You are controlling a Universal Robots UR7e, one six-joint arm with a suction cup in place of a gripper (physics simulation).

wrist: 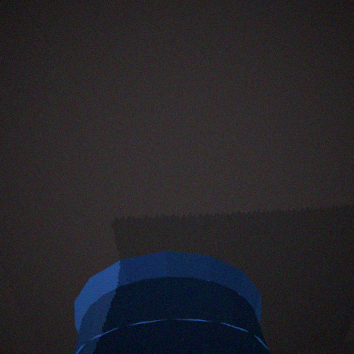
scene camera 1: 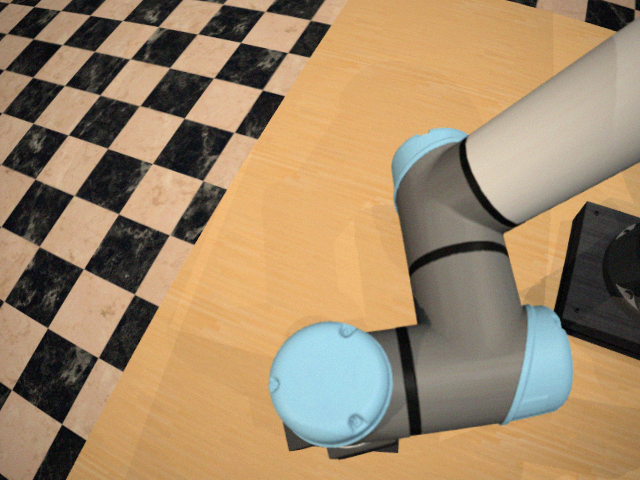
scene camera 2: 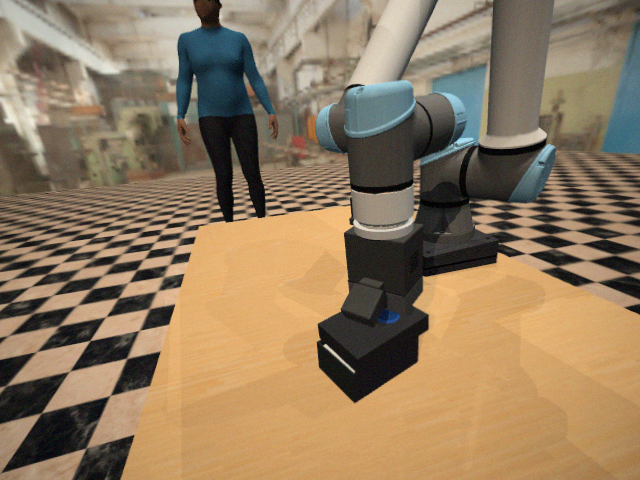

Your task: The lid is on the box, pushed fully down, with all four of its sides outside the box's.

Note:
In view: my suction cup (wrist: 164, 295), a black lid (scene camera 2: 360, 346) and a black box (scene camera 2: 356, 387).
The black lid is seen too in the wrist view (wrist: 209, 134).

